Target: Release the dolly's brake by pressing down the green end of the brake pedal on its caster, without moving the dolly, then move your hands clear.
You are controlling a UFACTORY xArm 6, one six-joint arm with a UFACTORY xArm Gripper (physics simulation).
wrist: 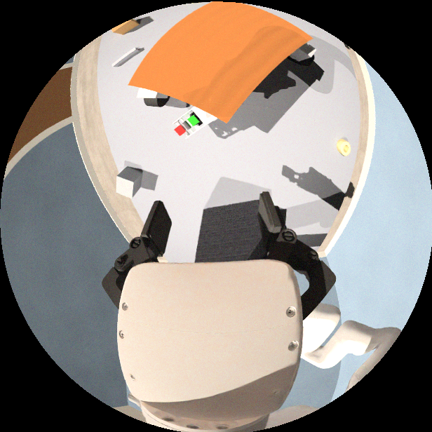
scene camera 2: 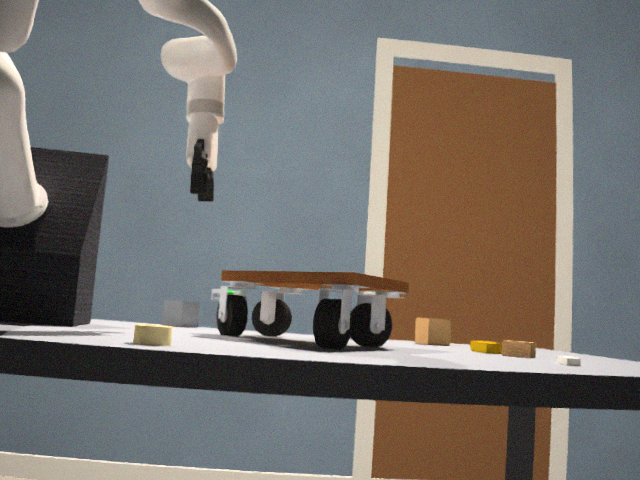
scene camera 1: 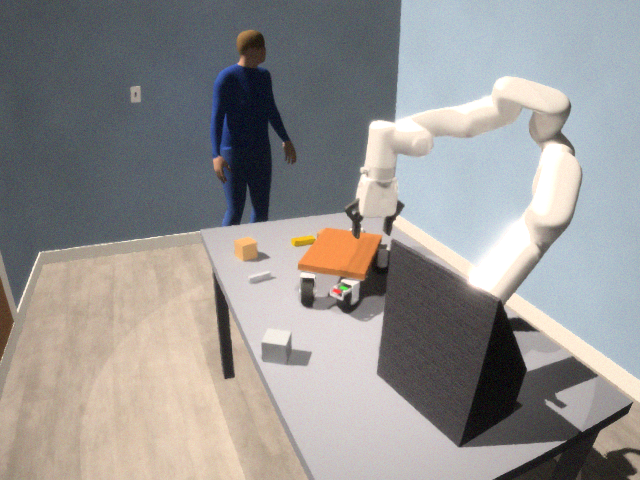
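Note:
The orange dolly (scene camera 1: 338,253) (scene camera 2: 310,279) (wrist: 215,55) stands on its black-wheeled casters on the table. The brake pedal is on the caster at its near corner in scene camera 1. The pedal's green end (scene camera 1: 344,287) (scene camera 2: 231,292) (wrist: 194,120) lies nearer the deck, and its red end (scene camera 1: 336,291) (wrist: 180,130) points outward. The pedal's exact tilt is too small to tell. My gripper (scene camera 1: 372,233) (scene camera 2: 202,196) (wrist: 211,207) is open and empty, pointing down. It hangs high above the table, apart from dolly and pedal.
A large black wedge-shaped block (scene camera 1: 434,335) (scene camera 2: 62,232) (wrist: 227,230) stands beside the dolly. A grey block (scene camera 1: 276,345) (scene camera 2: 180,313) (wrist: 129,181), an orange block (scene camera 1: 246,249) (scene camera 2: 433,331), a yellow bar (scene camera 1: 302,240) and a pale yellow piece (scene camera 2: 152,334) (wrist: 343,147) lie around. A person (scene camera 1: 242,113) stands behind the table.

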